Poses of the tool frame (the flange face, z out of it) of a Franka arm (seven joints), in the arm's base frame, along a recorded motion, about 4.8 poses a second.
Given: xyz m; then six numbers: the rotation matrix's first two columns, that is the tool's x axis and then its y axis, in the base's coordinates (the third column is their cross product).
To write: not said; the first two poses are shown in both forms.
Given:
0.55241 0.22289 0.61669 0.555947 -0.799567 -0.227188 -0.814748 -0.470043 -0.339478
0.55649 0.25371 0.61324 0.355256 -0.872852 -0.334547 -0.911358 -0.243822 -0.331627
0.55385 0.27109 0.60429 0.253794 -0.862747 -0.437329 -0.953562 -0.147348 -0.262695
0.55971 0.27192 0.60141 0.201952 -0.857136 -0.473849 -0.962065 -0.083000 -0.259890
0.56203 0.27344 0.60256 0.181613 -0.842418 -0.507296 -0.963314 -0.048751 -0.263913
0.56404 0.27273 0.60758 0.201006 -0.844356 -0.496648 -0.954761 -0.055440 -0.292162
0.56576 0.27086 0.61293 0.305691 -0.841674 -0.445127 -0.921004 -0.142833 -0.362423
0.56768 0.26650 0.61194 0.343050 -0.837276 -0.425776 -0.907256 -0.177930 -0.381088
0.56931 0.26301 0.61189 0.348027 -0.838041 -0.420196 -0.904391 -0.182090 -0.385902
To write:
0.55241 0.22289 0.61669 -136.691 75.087 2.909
0.55649 0.25371 0.61324 -123.537 88.836 6.306
0.55385 0.27109 0.60429 -117.401 94.301 14.285
0.55971 0.27192 0.60141 -112.956 96.640 15.428
0.56203 0.27344 0.60256 -110.025 96.881 16.616
0.56404 0.27273 0.60758 -110.253 95.652 14.753
0.56576 0.27086 0.61293 -114.893 89.319 10.320
0.56768 0.26650 0.61194 -116.749 86.978 9.097
0.56931 0.26301 0.61189 -116.987 86.689 8.622

